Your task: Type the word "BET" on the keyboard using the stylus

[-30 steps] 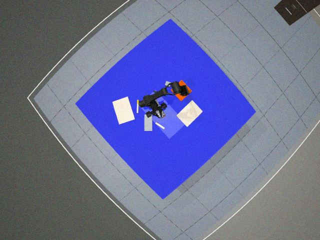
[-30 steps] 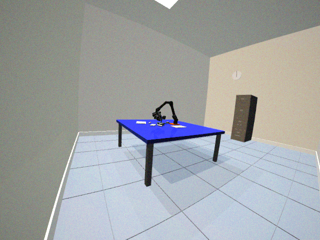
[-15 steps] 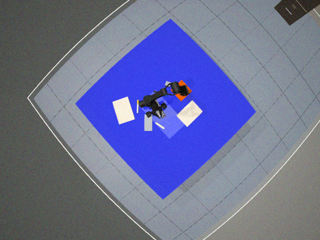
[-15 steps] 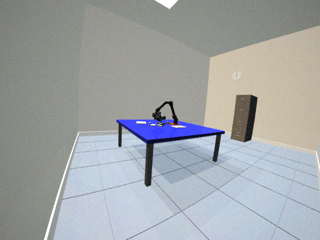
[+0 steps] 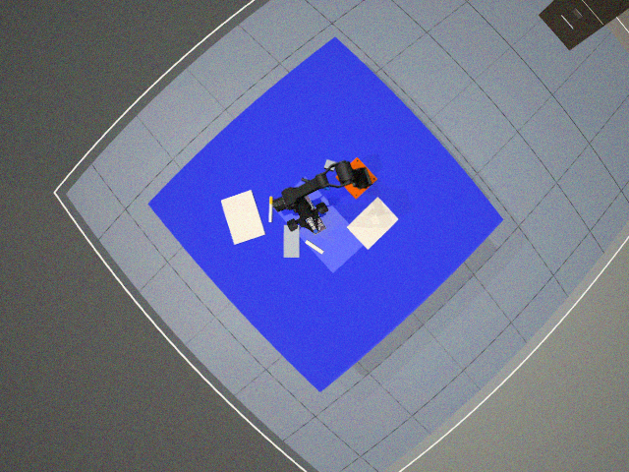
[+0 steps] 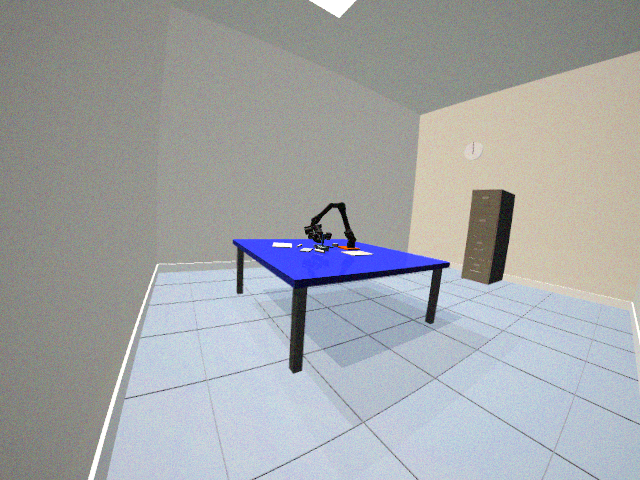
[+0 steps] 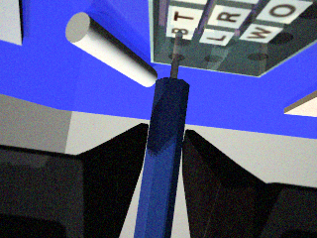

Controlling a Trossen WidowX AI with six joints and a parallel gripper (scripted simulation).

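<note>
Right now the T key is 50 mm below my gripper tip and 20 mm to the right of it. The rest, counted from my gripper tip: white stick (60 mm below, 50 mm to the left, 50 mm ahead); then blue stylus (10 mm below); then thin grey tip (50 mm below).
</note>
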